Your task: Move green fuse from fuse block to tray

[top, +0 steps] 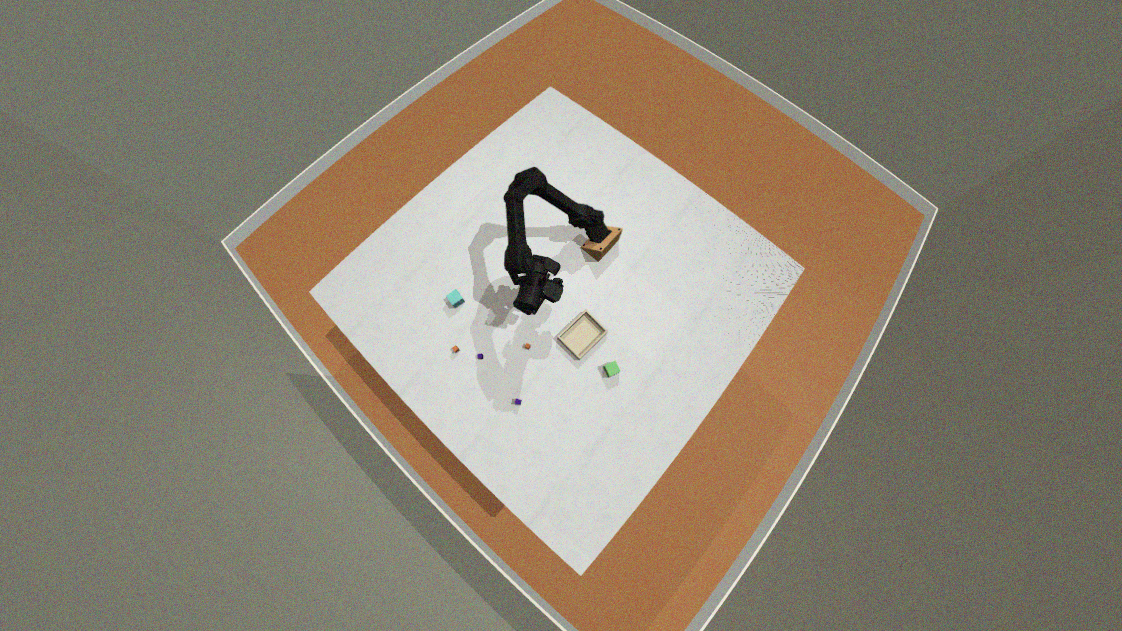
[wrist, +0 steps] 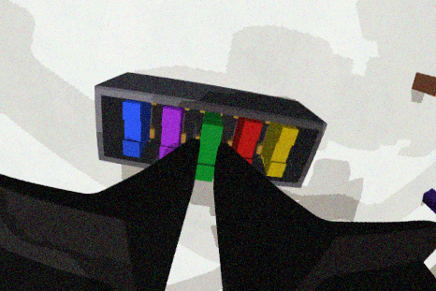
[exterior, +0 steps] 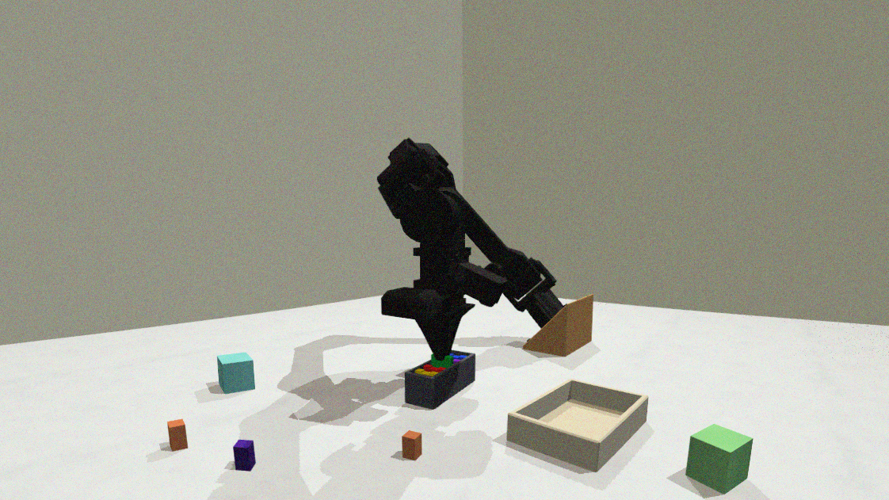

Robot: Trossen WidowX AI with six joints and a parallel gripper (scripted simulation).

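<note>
Right now the purple fuse is 20 mm below my gripper tip and 20 mm behind it. Round my gripper tip: blue fuse 40 mm behind, 20 mm below, 10 mm to the right; green fuse 10 mm below; red fuse 20 mm below, 20 mm ahead.
</note>
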